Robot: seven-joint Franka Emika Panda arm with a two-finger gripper.
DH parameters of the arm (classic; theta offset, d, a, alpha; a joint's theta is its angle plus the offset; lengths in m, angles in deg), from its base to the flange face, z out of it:
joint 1: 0 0.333 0 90
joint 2: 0 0 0 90
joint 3: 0 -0.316 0.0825 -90
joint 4: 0 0 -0.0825 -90
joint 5: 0 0.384 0 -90
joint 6: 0 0 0.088 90
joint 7: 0 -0.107 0 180
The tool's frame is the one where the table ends.
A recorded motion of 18 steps. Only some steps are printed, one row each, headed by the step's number.
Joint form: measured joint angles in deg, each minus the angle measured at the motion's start. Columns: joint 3, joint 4, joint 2, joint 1, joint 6, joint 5, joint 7.
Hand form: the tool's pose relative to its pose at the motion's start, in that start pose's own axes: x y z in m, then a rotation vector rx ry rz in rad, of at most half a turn. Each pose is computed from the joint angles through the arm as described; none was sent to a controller.
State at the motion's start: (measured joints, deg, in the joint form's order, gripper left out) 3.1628 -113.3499 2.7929 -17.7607 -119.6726 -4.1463 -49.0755
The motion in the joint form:
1: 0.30 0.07 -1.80 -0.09 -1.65 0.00 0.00
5: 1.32 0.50 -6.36 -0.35 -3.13 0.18 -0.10
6: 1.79 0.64 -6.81 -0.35 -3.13 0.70 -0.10
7: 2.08 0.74 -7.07 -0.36 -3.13 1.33 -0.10
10: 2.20 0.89 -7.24 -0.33 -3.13 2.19 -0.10
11: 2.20 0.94 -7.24 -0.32 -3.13 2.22 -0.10
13: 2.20 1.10 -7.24 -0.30 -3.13 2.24 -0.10
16: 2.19 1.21 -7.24 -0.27 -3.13 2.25 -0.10
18: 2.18 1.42 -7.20 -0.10 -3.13 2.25 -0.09
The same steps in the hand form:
1: 0.0056 -0.0024 0.0153 -0.0024 0.0000 0.0046
5: 0.0178 -0.0018 0.0571 -0.0405 -0.0285 0.0249
6: 0.0212 0.0005 0.0609 -0.0412 -0.0365 0.0376
7: 0.0233 0.0018 0.0630 -0.0383 -0.0442 0.0488
10: 0.0239 0.0014 0.0636 -0.0308 -0.0532 0.0587
11: 0.0240 0.0012 0.0632 -0.0298 -0.0530 0.0589
13: 0.0245 0.0006 0.0620 -0.0276 -0.0513 0.0588
16: 0.0246 -0.0001 0.0611 -0.0260 -0.0501 0.0583
18: 0.0240 -0.0020 0.0590 -0.0224 -0.0474 0.0552

